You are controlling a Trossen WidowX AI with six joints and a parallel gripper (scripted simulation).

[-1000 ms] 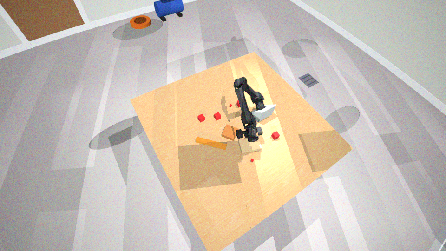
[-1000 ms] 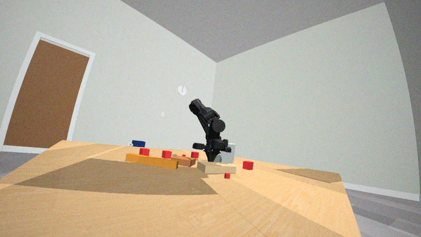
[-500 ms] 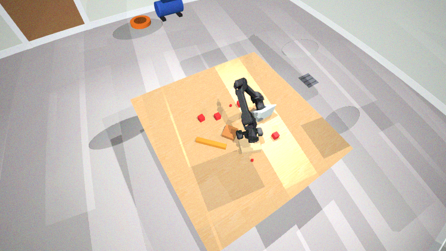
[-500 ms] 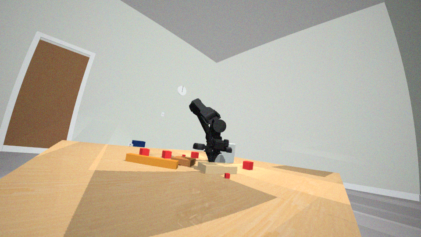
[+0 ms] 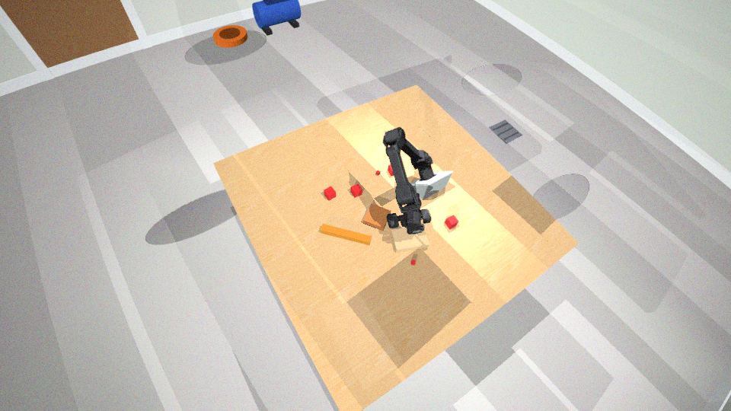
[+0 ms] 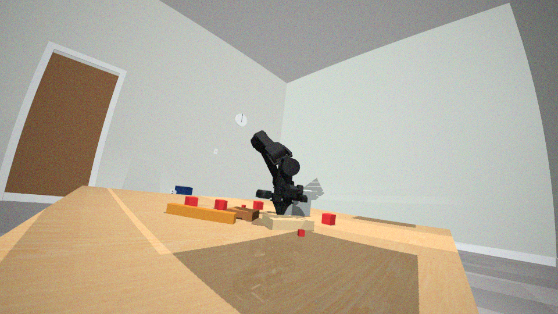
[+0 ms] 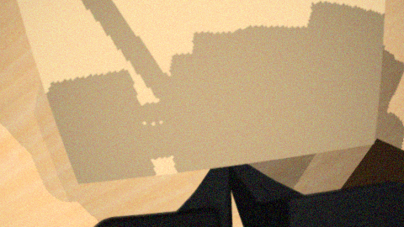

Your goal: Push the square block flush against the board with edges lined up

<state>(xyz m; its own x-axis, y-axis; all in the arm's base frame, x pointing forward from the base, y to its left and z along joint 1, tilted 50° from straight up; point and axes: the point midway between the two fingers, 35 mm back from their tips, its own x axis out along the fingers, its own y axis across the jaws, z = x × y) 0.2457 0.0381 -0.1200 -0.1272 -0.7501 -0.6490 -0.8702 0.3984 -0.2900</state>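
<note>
Right now the pale flat slab is 30 mm ahead of my gripper tip, 50 mm to the left of it and 10 mm above it. From my gripper tip the other things lie so: orange-brown square block: 70 mm ahead, 120 mm to the right, 10 mm above; then long yellow-orange board: 230 mm ahead, 130 mm to the right, 10 mm above.
</note>
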